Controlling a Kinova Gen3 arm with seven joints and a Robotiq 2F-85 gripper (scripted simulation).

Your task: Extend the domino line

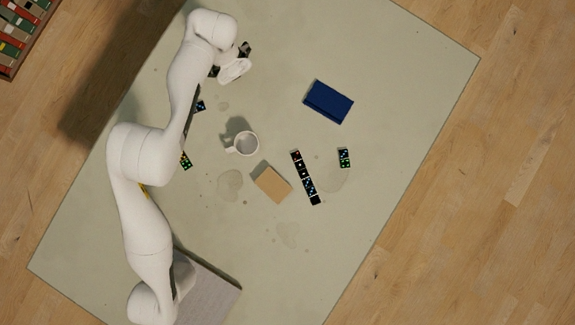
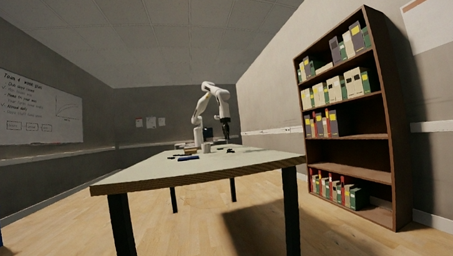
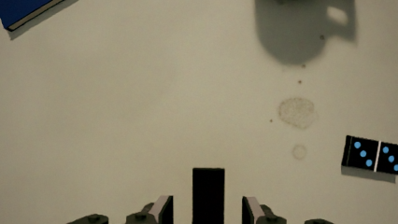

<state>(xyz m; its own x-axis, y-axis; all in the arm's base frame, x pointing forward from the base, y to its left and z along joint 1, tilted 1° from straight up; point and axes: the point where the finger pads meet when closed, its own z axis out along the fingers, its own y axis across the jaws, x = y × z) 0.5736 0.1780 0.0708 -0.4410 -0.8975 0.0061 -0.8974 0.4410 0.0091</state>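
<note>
My gripper is now 1 cm short of the domino, 1 cm to the right of it and 10 cm above it. From my hand the other things lie so: white mug 15 cm behind, 14 cm to the right, 8 cm below; then tan block 21 cm behind, 27 cm to the right, 9 cm below.
</note>
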